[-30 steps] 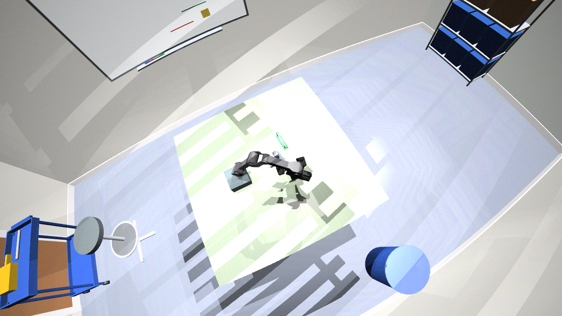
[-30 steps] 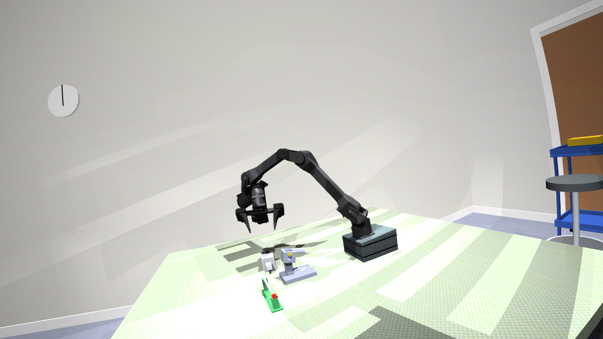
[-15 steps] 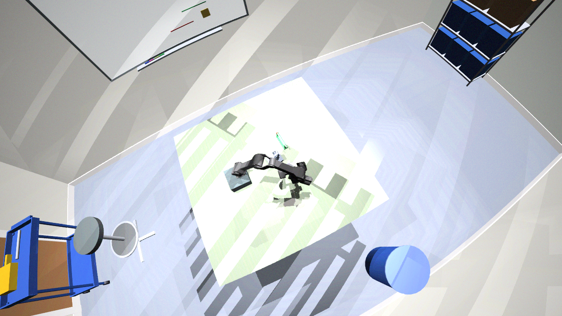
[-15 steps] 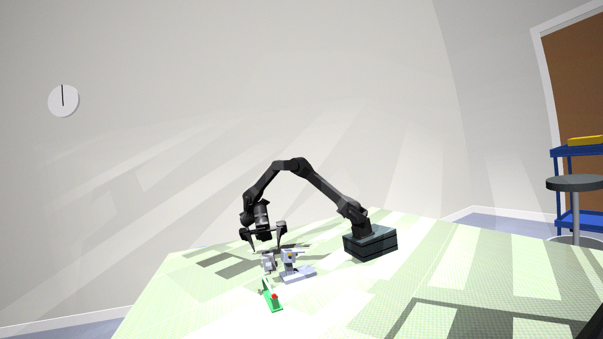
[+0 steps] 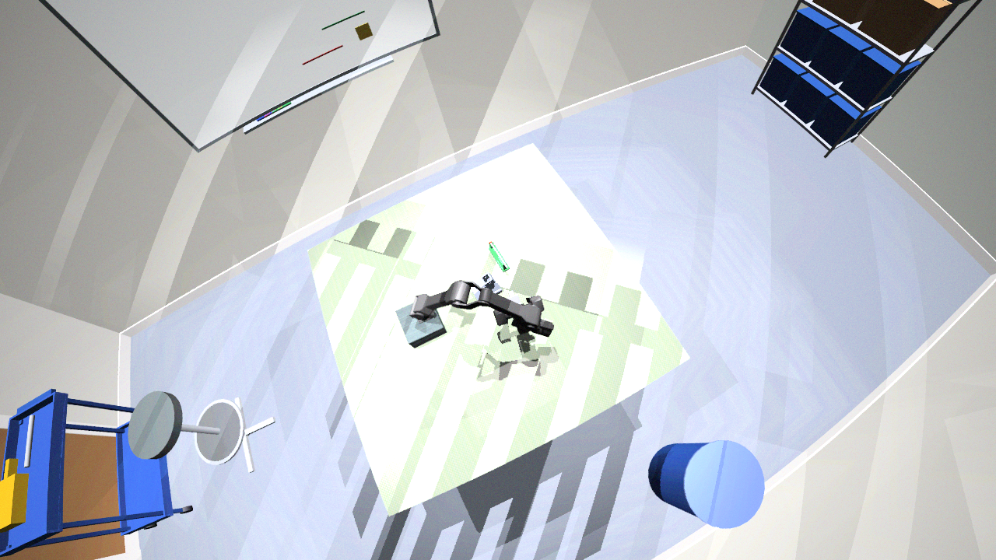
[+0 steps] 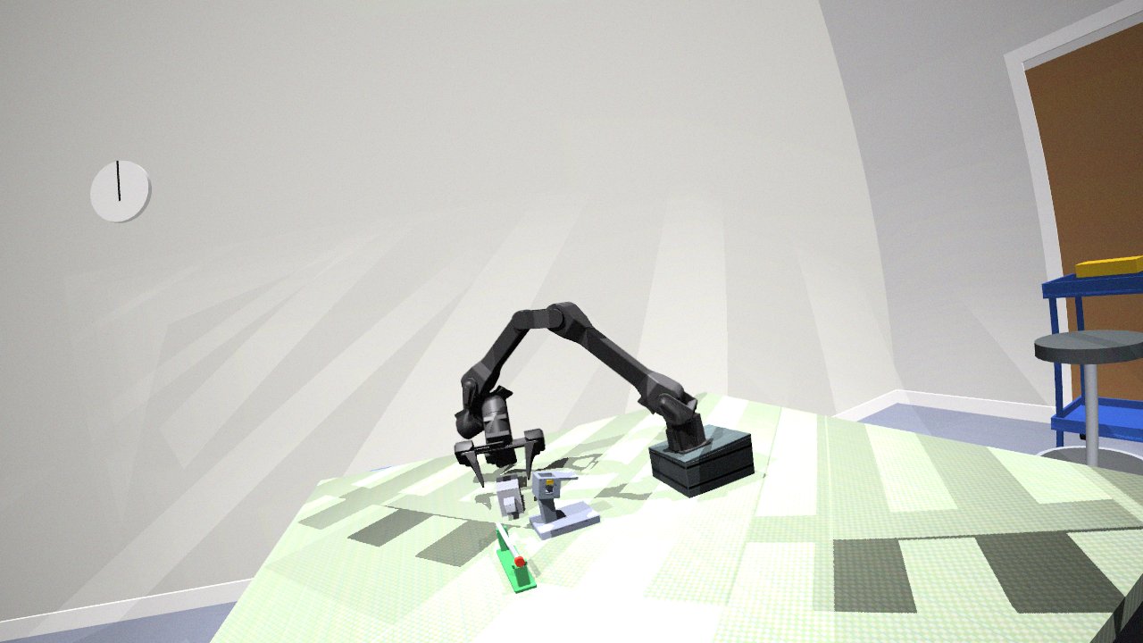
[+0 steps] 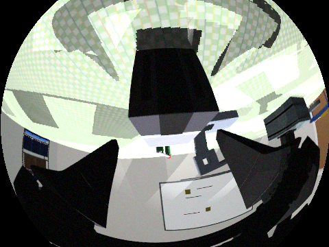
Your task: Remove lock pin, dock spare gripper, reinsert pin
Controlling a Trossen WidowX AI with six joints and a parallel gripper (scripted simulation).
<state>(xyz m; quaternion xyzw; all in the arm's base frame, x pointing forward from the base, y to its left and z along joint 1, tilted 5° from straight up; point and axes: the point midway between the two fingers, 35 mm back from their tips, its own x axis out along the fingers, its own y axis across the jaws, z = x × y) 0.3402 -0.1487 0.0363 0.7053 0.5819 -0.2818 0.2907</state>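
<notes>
Now: the spare gripper 30 mm below my gripper tip and 10 mm to the left of it. From my gripper tip the other things lie so: green rest: 240 mm to the left, 40 mm ahead, 30 mm below; grey mount: 130 mm to the left, 70 mm behind, 10 mm below.
</notes>
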